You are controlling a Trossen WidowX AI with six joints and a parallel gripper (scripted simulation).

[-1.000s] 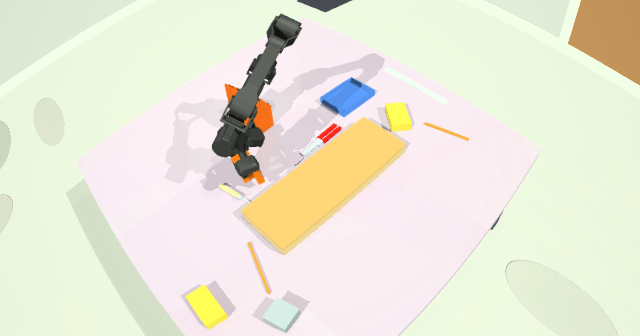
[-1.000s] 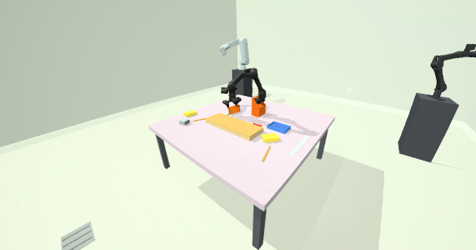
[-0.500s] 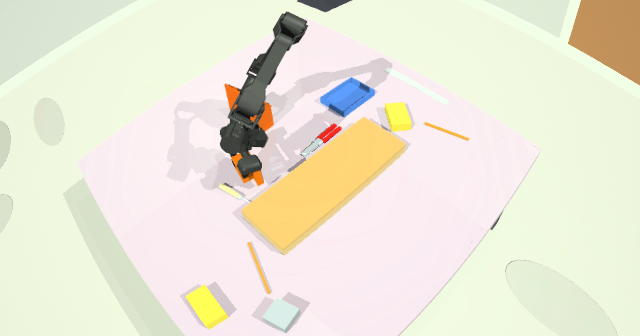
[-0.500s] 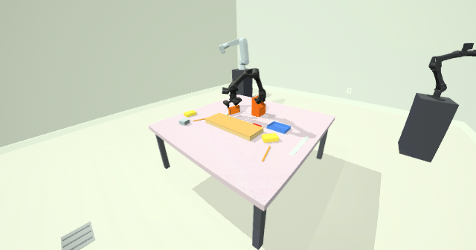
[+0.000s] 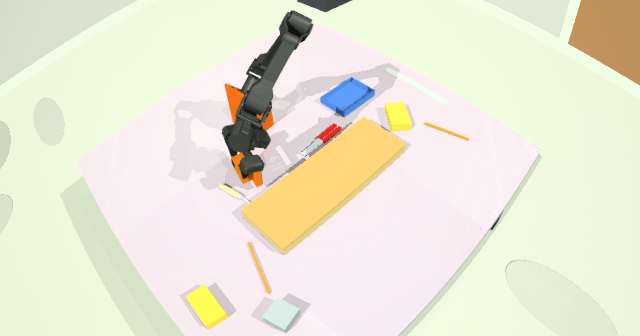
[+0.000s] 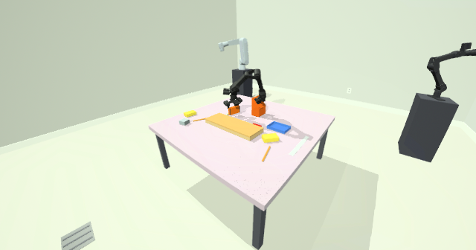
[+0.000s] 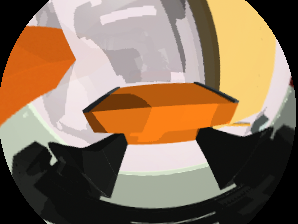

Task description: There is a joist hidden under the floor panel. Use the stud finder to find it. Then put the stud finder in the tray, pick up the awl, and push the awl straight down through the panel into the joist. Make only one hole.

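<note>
My gripper tip is 10 mm to the right of the orange stud finder and 10 mm past it. From my gripper tip the other things lie so: blue tray (510 mm to the left, 60 mm below, 30 mm behind); grey block (420 mm ahead, 220 mm to the right, 50 mm below); awl (60 mm below, 40 mm to the right, 30 mm ahead).
</note>
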